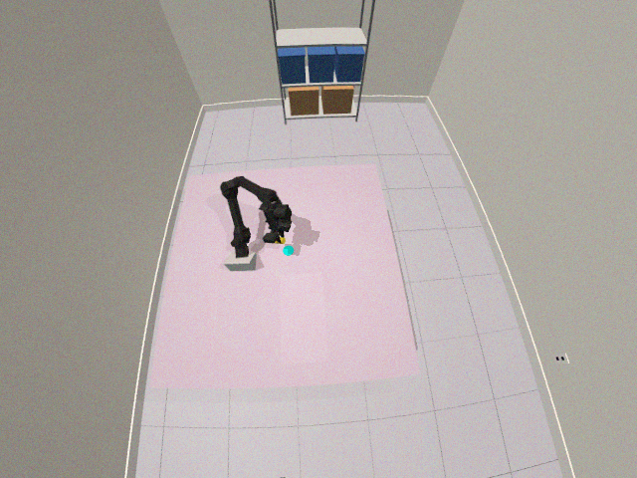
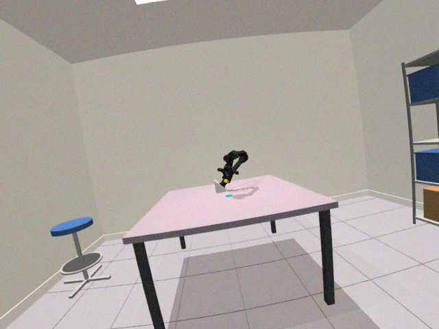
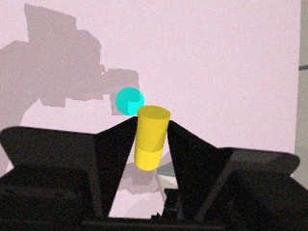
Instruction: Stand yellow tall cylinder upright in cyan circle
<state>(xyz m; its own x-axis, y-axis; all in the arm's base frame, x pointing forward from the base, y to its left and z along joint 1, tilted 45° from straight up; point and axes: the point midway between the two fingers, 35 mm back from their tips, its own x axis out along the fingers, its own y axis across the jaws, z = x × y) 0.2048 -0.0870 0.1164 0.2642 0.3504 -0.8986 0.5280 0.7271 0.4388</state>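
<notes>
Right now my gripper tip is 13 cm above the cyan circle and 2 cm short of it. Round my gripper tip: yellow tall cylinder: 2 cm behind, 1 cm to the left, 1 cm below.
</notes>
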